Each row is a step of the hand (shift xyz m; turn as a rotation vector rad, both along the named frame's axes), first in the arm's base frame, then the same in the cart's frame.
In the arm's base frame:
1: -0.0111 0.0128 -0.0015 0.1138 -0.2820 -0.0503
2: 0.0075 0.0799 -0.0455 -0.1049 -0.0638 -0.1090
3: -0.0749 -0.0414 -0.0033 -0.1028 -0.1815 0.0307
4: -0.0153 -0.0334 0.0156 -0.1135 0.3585 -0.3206
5: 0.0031 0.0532 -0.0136 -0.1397 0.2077 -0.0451
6: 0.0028 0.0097 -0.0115 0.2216 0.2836 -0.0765
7: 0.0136 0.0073 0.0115 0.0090 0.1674 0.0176
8: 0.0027 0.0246 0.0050 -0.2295 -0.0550 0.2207
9: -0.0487 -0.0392 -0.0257 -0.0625 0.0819 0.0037
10: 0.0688 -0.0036 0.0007 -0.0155 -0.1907 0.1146
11: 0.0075 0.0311 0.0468 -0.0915 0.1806 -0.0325
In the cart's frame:
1: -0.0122 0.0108 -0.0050 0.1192 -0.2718 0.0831
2: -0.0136 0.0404 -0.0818 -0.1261 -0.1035 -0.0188
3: -0.0684 -0.0293 0.0424 -0.0721 -0.1240 0.1545
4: -0.0069 -0.0176 0.0351 -0.2352 0.1302 -0.4146
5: -0.0059 0.0363 -0.0409 -0.1652 0.1599 -0.1088
6: -0.0016 0.0014 -0.0152 0.1623 0.1724 -0.2817
7: 0.0157 0.0112 0.0009 -0.0016 0.1476 -0.0814
8: 0.0018 0.0229 -0.0105 -0.1482 0.0974 0.2701
9: -0.0503 -0.0422 0.0160 -0.0658 0.0756 -0.0240
10: 0.0660 -0.0089 -0.0177 0.0365 -0.0932 0.1993
11: 0.0181 0.0509 0.0171 -0.1131 0.1400 -0.0982

